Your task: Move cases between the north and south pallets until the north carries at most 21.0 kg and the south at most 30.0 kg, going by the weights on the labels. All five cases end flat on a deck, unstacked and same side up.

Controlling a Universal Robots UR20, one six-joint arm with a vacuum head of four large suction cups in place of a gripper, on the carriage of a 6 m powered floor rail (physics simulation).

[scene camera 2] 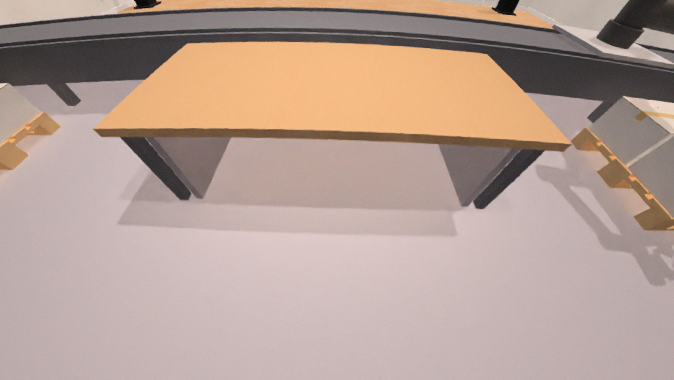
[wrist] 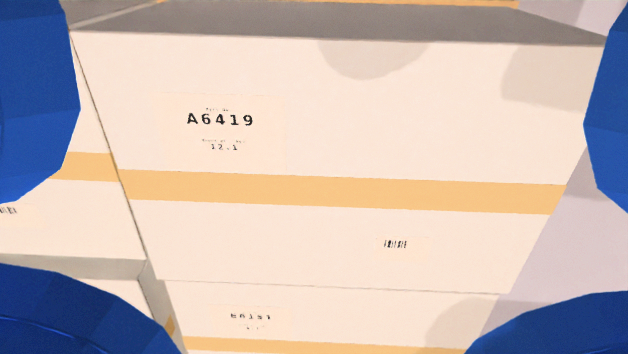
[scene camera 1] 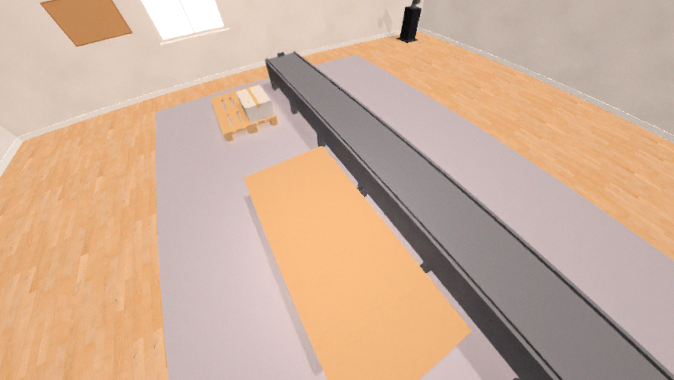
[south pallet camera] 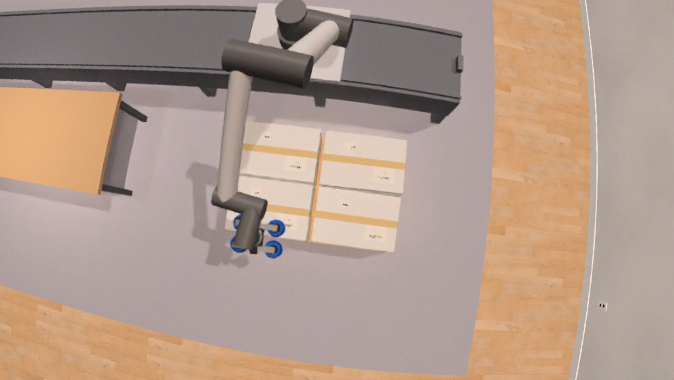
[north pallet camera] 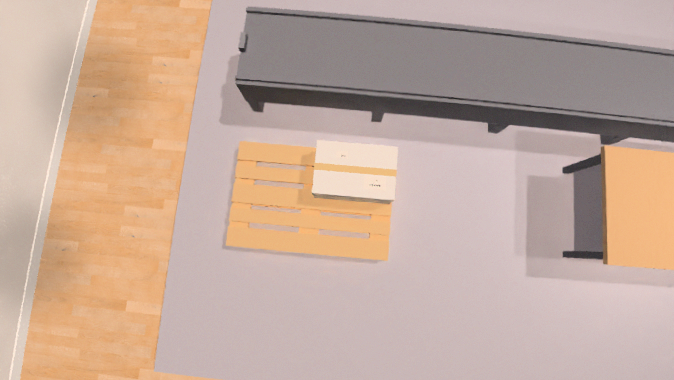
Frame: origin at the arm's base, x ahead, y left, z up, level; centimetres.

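Seen in the pictures: end effector, tool point: [wrist: 322, 250]; arm's base, origin of the base link: [scene camera 2: 612, 42] [south pallet camera: 296, 38].
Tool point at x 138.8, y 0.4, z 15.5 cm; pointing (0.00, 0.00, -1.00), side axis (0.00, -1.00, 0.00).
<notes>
Pixels of each thing's top centre, then the offset from my tool point to it. Level surfaces: height alone.
- case A6419, middle of its top: [wrist: 338, 192] [south pallet camera: 267, 207] dx -18.8, dy -2.5, dz -28.7 cm
- Case E6151, middle of its top: [wrist: 325, 349] [south pallet camera: 276, 150] dx -58.7, dy -2.7, dz -30.3 cm
- farther out, middle of its top: [south pallet camera: 356, 219] dx -19.1, dy +57.7, dz -33.0 cm
- wooden table, its level: dz -19.5 cm
My suction gripper [south pallet camera: 257, 236] is open, with four blue cups holding nothing. It hangs above the outer edge of case A6419 [south pallet camera: 295, 197] [wrist: 350, 145], labelled 12.1, on the south pallet [south pallet camera: 315, 195] [scene camera 2: 614, 174]. Case E6151 [south pallet camera: 280, 160] [wrist: 360, 310] lies beside it, nearer the rail; its weight is unreadable now. Two more cases, one nearer the rail [south pallet camera: 365, 167] and one farther out [south pallet camera: 357, 227], lie on the same pallet. All four are flat and unstacked. The north pallet [north pallet camera: 307, 245] [scene camera 1: 220, 117] bears one flat case [north pallet camera: 345, 186] [scene camera 1: 260, 107] at its rail-side corner.
The dark floor rail [scene camera 1: 400, 160] [north pallet camera: 425, 60] [south pallet camera: 125, 42] runs past both pallets. The arm's pale carriage [south pallet camera: 327, 72] stands on it beside the south pallet. A wooden table [scene camera 1: 350, 250] [scene camera 2: 330, 90] [north pallet camera: 640, 205] [south pallet camera: 50, 135] stands between the pallets.
</notes>
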